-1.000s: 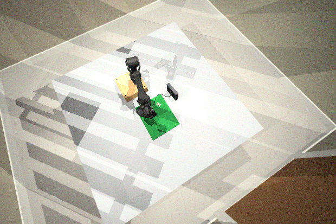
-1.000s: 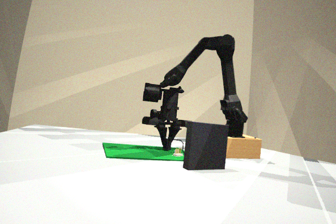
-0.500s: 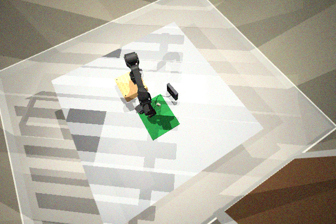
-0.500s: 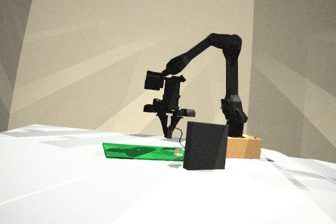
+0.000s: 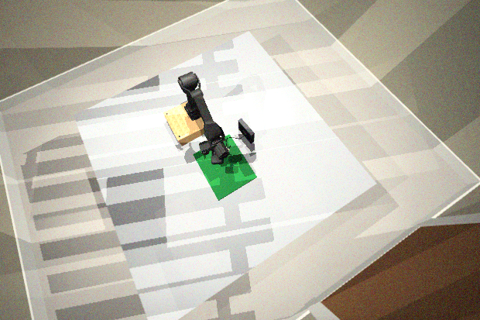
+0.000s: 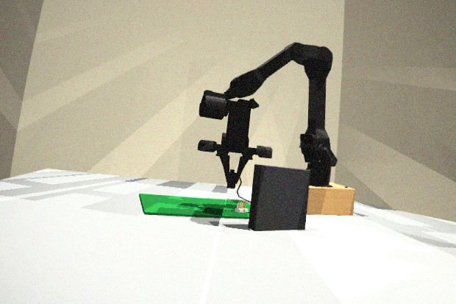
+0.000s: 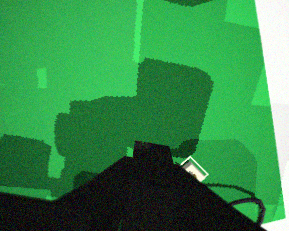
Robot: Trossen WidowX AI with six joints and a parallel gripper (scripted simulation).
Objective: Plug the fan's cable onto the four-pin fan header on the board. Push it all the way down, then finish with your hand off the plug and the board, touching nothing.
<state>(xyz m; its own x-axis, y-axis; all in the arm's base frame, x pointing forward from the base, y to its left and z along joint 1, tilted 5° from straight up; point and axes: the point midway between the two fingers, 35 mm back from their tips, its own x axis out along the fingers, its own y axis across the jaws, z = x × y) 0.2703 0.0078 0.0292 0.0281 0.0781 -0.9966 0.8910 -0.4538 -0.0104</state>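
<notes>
My gripper tip is now 1 cm past the four-pin header, 5 cm to the right of it and 6 cm above it. From my gripper tip the other things lie so: square fan: 3 cm behind, 19 cm to the left, 1 cm below; then green board: 6 cm ahead, 1 cm to the right, 8 cm below; then black fan cable plug: 1 cm to the left, 1 cm above.
</notes>
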